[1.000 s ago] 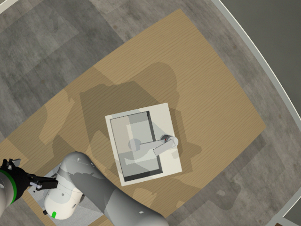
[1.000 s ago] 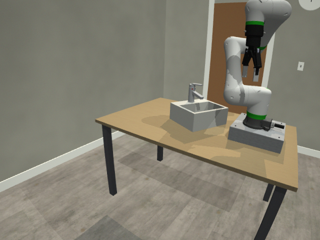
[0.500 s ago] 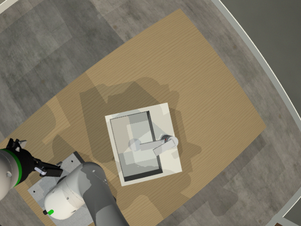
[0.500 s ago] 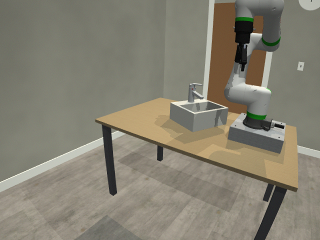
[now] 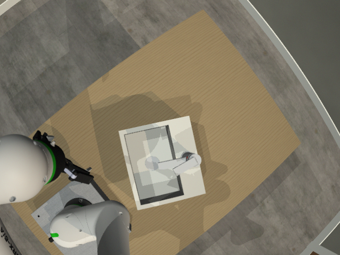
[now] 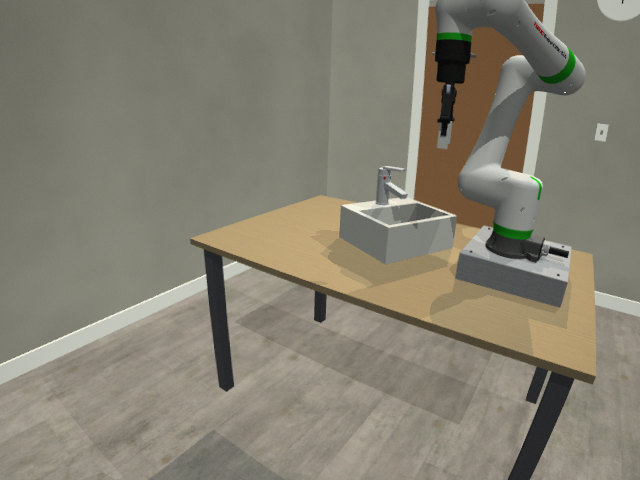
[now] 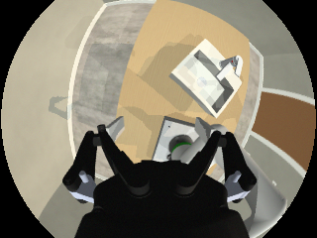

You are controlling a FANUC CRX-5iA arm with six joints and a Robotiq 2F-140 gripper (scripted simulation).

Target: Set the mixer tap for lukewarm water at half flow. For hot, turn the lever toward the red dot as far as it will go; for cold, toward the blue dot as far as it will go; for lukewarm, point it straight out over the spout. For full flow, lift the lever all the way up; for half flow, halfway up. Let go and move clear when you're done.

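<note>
My gripper is now 27 cm short of the lever, 26 cm to the left of it and 15 cm above it. Round my hand: white basin (38 cm below, 21 cm to the right, 20 cm ahead); then mixer tap (29 cm ahead, 26 cm to the right, 19 cm below).
</note>
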